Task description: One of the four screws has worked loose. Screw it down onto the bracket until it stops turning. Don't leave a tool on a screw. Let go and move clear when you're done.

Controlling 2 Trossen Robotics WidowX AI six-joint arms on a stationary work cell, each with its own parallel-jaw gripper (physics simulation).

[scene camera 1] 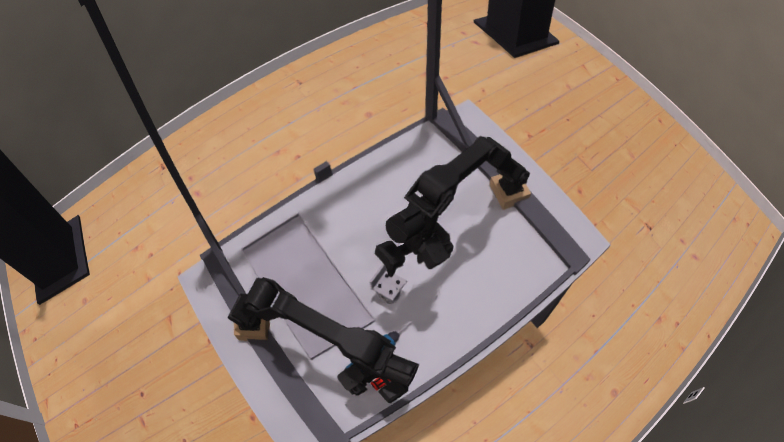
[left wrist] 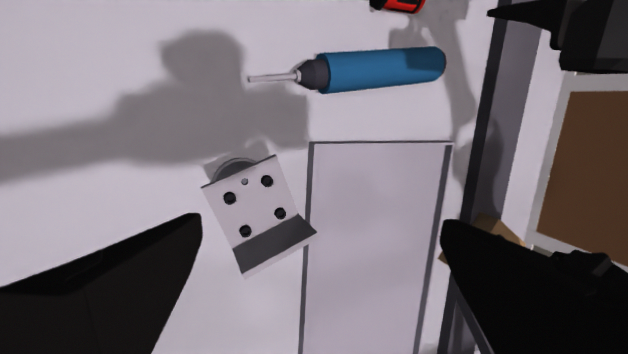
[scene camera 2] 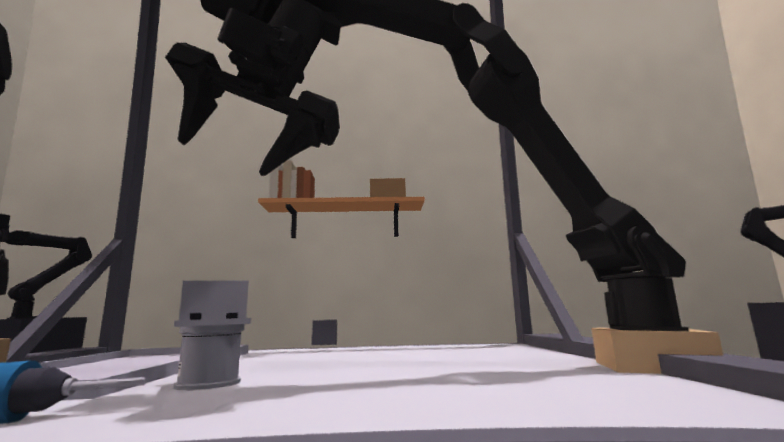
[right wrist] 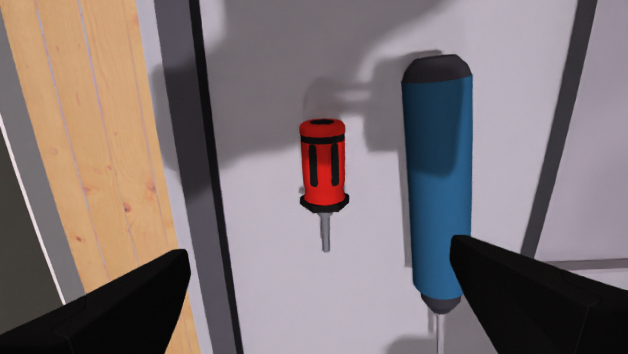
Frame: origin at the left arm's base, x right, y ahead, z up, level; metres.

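Seen in the pictures: left gripper, fingertip midpoint: point(scene camera 1: 404, 269) point(left wrist: 323, 227) point(scene camera 2: 221, 158); right gripper, fingertip midpoint: point(right wrist: 321, 255); left arm's base, link origin: point(scene camera 1: 511, 185) point(scene camera 2: 646, 329); right arm's base, link origin: point(scene camera 1: 249, 319).
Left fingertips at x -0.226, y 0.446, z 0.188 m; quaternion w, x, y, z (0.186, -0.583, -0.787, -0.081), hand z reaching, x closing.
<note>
Pixels of each thing's top centre, then the offset from my left fingertips to it.
- upper right screw, top centre: point(left wrist: 268, 182) dx +0.020, dy +0.031, dz -0.159 m
- lower left screw, top centre: point(left wrist: 246, 232) dx +0.070, dy +0.024, dz -0.160 m
- red screwdriver, top centre: point(right wrist: 325, 200) point(scene camera 1: 387, 376) dx -0.199, dy +0.123, dz -0.203 m
- larger blue screwdriver, top centre: point(right wrist: 450, 249) point(left wrist: 366, 69) point(scene camera 1: 379, 347) dx -0.112, dy +0.114, dz -0.191 m
- flat rectangular panel, top centre: point(left wrist: 375, 287) point(scene camera 2: 119, 359) point(scene camera 1: 302, 282) dx +0.154, dy +0.252, dz -0.216 m
The bracket point(scene camera 1: 389, 284) point(scene camera 2: 214, 296) point(left wrist: 256, 204) sits tilted on a round grey stand. Four dark screw heads, among them the upper right screw point(left wrist: 267, 181) and the lower left screw point(left wrist: 245, 230), show on its face; I cannot tell which is loose. A red screwdriver point(scene camera 1: 378, 383) point(left wrist: 404, 5) point(right wrist: 324, 162) and a larger blue screwdriver point(scene camera 1: 389, 339) point(scene camera 2: 19, 388) point(left wrist: 380, 70) point(right wrist: 440, 190) lie on the table. My left gripper point(scene camera 2: 224, 157) point(left wrist: 323, 227) is open and empty, high above the bracket's area. My right gripper point(right wrist: 321, 255) is open and empty above the red screwdriver, with the blue one beneath its right-hand finger in its wrist view.
A flat rectangular panel point(scene camera 1: 307, 280) point(left wrist: 375, 225) lies beside the bracket. A dark frame rail point(left wrist: 487, 125) point(right wrist: 200, 150) runs along the table edge near the screwdrivers. Dark uprights point(scene camera 1: 433, 60) point(scene camera 2: 134, 164) rise from the frame.
</note>
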